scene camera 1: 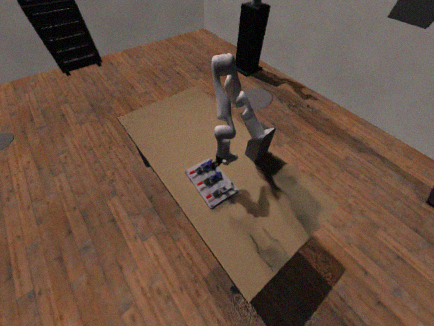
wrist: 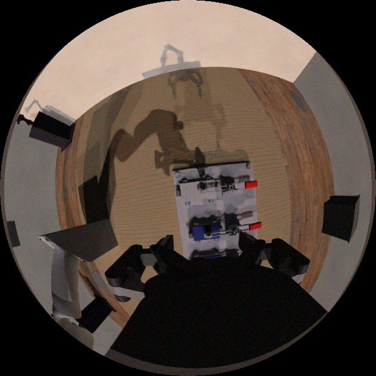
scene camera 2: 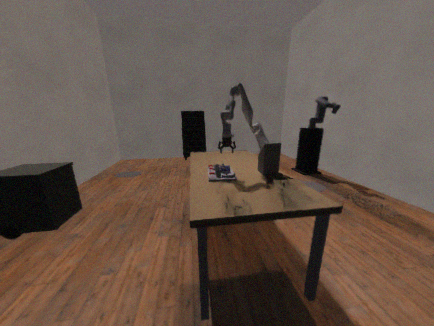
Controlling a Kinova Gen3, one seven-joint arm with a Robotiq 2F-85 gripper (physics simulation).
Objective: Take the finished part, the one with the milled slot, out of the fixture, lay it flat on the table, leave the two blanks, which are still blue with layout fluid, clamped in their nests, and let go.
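Where they show: gripper, fingertip midpoint: [scene camera 1: 221, 167] [scene camera 2: 226, 153]; arm's base, origin of the base link: [scene camera 1: 258, 135] [scene camera 2: 266, 150].
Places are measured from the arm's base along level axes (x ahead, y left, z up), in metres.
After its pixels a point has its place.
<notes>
The fixture plate [scene camera 1: 213, 204] @[x 0.535, y 0.129, z -0.188 m] [scene camera 2: 215, 179] @[x 0.512, y 0.141, z -0.189 m] [wrist: 199, 212] lies on the table with three clamp nests in a row. A light grey part [scene camera 1: 228, 188] @[x 0.384, y 0.113, z -0.172 m] [wrist: 196, 192] sits in the nest at one end; its slot is too small to make out. One blue blank [scene camera 1: 216, 177] @[x 0.393, y -0.003, z -0.162 m] [wrist: 204, 232] sits in the middle nest under its clamp. The other blue blank [scene camera 1: 206, 165] @[x 0.387, y -0.121, z -0.148 m] [wrist: 212, 256] is in the far nest, partly hidden by the gripper in the wrist view. My gripper [scene camera 1: 219, 161] @[x 0.387, y 0.028, z -0.003 m] [scene camera 2: 227, 148] @[x 0.387, y 0.028, z -0.003 m] [wrist: 206, 241] is open and empty, above the table near the blue-blank end of the fixture.
Toggle clamps with red handles [scene camera 1: 209, 196] @[x 0.529, y 0.081, z -0.152 m] [wrist: 251, 184] stand on the plate; another red handle [wrist: 255, 226] belongs to the middle clamp. The table [scene camera 1: 165, 145] @[x 0.493, y -0.522, z -0.203 m] [scene camera 2: 205, 205] @[x 0.647, y 0.512, z -0.202 m] [wrist: 250, 125] extends around the fixture. The arm's grey base block [scene camera 1: 260, 145] @[x 0.055, y 0.070, z -0.002 m] [scene camera 2: 269, 159] @[x 0.003, y 0.068, z -0.069 m] [wrist: 92, 240] stands on the table beside it.
</notes>
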